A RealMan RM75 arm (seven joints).
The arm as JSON. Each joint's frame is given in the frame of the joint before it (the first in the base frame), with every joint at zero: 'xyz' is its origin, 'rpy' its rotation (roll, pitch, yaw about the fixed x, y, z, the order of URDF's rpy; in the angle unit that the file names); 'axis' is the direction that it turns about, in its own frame. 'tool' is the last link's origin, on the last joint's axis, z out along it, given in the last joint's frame.
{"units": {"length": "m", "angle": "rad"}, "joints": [
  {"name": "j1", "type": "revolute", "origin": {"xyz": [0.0, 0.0, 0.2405], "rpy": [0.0, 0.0, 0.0]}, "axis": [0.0, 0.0, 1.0]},
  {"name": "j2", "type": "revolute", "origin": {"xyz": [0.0, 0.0, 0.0], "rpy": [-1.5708, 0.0, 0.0]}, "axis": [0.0, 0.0, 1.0]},
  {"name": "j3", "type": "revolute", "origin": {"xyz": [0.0, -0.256, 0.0], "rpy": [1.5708, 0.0, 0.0]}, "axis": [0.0, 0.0, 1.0]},
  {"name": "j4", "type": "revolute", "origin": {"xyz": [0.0, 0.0, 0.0], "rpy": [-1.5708, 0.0, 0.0]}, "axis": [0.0, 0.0, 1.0]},
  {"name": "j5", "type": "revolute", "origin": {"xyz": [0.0, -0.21, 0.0], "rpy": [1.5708, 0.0, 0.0]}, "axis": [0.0, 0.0, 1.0]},
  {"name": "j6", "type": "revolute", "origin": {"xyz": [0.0, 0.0, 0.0], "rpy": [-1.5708, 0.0, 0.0]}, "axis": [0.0, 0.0, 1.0]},
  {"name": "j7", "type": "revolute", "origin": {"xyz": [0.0, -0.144, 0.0], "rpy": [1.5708, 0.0, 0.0]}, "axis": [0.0, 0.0, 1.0]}
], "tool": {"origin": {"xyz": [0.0, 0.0, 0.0], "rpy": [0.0, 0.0, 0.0]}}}
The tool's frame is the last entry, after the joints.
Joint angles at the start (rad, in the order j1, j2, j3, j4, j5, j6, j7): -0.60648, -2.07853, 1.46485, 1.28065, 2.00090, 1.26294, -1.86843
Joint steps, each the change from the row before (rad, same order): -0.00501, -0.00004, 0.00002, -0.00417, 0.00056, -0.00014, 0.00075; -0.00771, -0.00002, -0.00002, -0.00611, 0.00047, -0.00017, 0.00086; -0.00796, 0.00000, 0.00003, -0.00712, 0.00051, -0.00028, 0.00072; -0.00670, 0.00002, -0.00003, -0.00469, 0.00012, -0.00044, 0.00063; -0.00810, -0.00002, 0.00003, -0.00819, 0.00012, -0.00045, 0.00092; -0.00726, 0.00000, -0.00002, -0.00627, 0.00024, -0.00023, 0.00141; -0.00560, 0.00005, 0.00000, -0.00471, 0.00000, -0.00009, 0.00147; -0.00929, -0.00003, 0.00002, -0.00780, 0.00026, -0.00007, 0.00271; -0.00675, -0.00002, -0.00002, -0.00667, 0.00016, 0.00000, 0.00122
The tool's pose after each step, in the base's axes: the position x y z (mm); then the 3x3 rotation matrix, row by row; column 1 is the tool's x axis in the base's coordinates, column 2 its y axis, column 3 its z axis. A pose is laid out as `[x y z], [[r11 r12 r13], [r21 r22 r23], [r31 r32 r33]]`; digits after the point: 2 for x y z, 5 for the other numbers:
[-98.53 359.81 -33.87], [[0.98799 0.02541 0.15244], [-0.00839 -0.97611 0.21711], [0.15431 -0.21578 -0.96417]]
[-97.21 360.64 -34.62], [[0.98822 0.02188 0.15146], [-0.01122 -0.97669 0.21435], [0.15262 -0.21353 -0.96494]]
[-96.03 361.50 -35.48], [[0.98849 0.01903 0.15009], [-0.01327 -0.97732 0.21135], [0.15071 -0.21091 -0.96582]]
[-94.69 362.23 -36.02], [[0.98860 0.01570 0.14975], [-0.01619 -0.97770 0.20938], [0.14969 -0.20942 -0.96630]]
[-93.63 363.10 -37.01], [[0.98884 0.01350 0.14836], [-0.01756 -0.97838 0.20608], [0.14793 -0.20638 -0.96722]]
[-92.46 363.85 -37.76], [[0.98904 0.01005 0.14733], [-0.02035 -0.97889 0.20338], [0.14627 -0.20415 -0.96795]]
[-91.51 364.41 -38.31], [[0.98916 0.00692 0.14667], [-0.02299 -0.97928 0.20122], [0.14502 -0.20241 -0.96850]]
[-89.95 365.31 -39.26], [[0.98938 0.00138 0.14536], [-0.02766 -0.97989 0.19759], [0.14271 -0.19951 -0.96945]]
[-89.04 365.96 -40.06], [[0.98957 -0.00108 0.14403], [-0.02939 -0.98044 0.19462], [0.14100 -0.19682 -0.97025]]

